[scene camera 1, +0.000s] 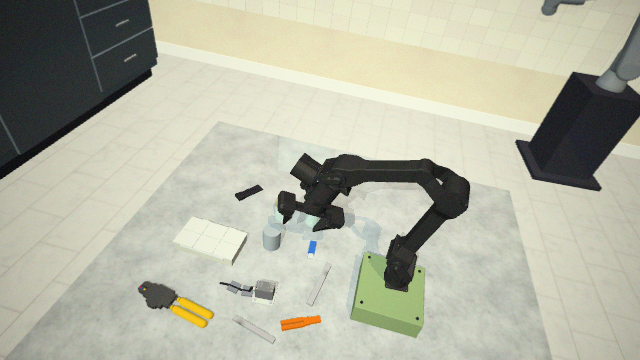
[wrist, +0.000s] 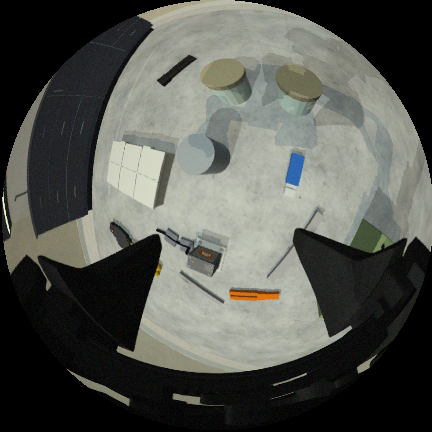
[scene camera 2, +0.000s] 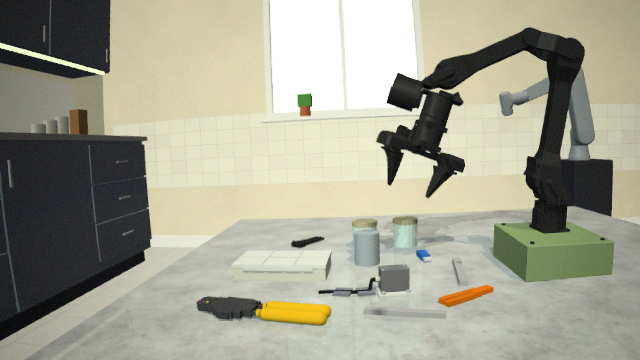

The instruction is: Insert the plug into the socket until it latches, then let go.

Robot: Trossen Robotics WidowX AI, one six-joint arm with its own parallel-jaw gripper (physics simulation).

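Places are measured from the arm's base along level axes (x left, y back, z up), in millimetres.
Pixels of known places: gripper, fingertip midpoint: (scene camera 1: 298, 226) (wrist: 228, 238) (scene camera 2: 408, 191); arm's base, link origin: (scene camera 1: 396, 280) (scene camera 2: 549, 228).
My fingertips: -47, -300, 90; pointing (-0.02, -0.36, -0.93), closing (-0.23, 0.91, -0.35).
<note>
Ahead of a thing's pixels: the offset from my fingertips to its top centre, as dx, dy, dz. "pt": to the spot under its first point.
Two small grey blocks on black leads look like the plug and the socket; I cannot tell which is which. The left block {+128, -130, -155} (scene camera 1: 233, 286) (scene camera 2: 342, 291) (wrist: 171, 236) and the right block (scene camera 1: 247, 290) (scene camera 2: 366, 291) (wrist: 187, 243) lie close together on the table. A lead joins the right one to a dark grey box {+132, -61, -115} (scene camera 1: 265, 289) (scene camera 2: 393, 278) (wrist: 204, 260) on a white base. Whether the blocks touch is too small to tell. My gripper (scene camera 1: 300, 226) (scene camera 2: 409, 190) (wrist: 228, 238) is open and empty, high above the table, behind the blocks and to their right in scene camera 2.
A grey cylinder {-47, -83, -90} (scene camera 1: 271, 238) (scene camera 2: 367, 248) and two lidded jars stand behind the box. A white tiled case {-3, -263, -125} (scene camera 1: 210, 240) lies left. Yellow-handled pliers {pt +246, -227, -141} (scene camera 2: 292, 312), an orange tool {+193, +58, -150} (scene camera 1: 300, 322), grey bars and a blue-and-white block {-51, +46, -148} (wrist: 295, 170) lie around. The green arm base (scene camera 2: 565, 260) stands right.
</note>
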